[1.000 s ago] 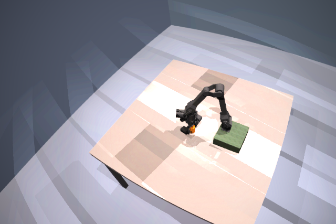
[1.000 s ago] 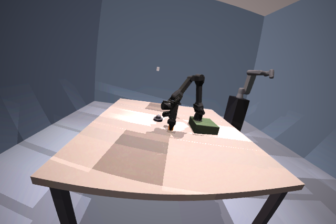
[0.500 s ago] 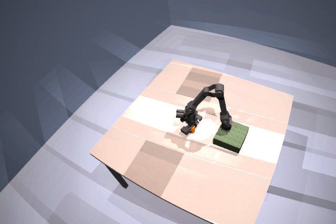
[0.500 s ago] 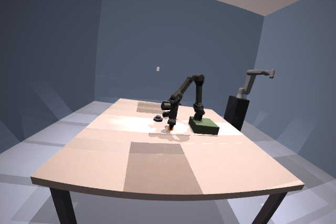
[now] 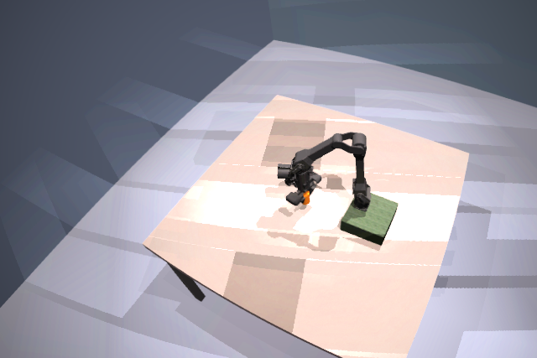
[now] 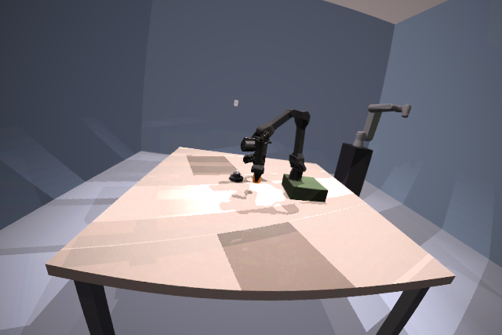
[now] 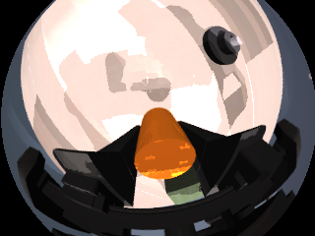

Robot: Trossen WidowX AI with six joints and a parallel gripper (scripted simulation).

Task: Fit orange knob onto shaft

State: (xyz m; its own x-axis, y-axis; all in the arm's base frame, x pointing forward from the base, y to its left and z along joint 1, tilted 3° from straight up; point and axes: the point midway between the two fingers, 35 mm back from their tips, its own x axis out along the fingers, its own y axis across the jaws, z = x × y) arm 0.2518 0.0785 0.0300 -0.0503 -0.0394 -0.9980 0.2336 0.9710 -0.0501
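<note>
Now: gripper tip 3 cm below the orange knob. Also, from my gripper tip: round pedestal (9 cm ahead, 17 cm to the right, 5 cm below).
</note>
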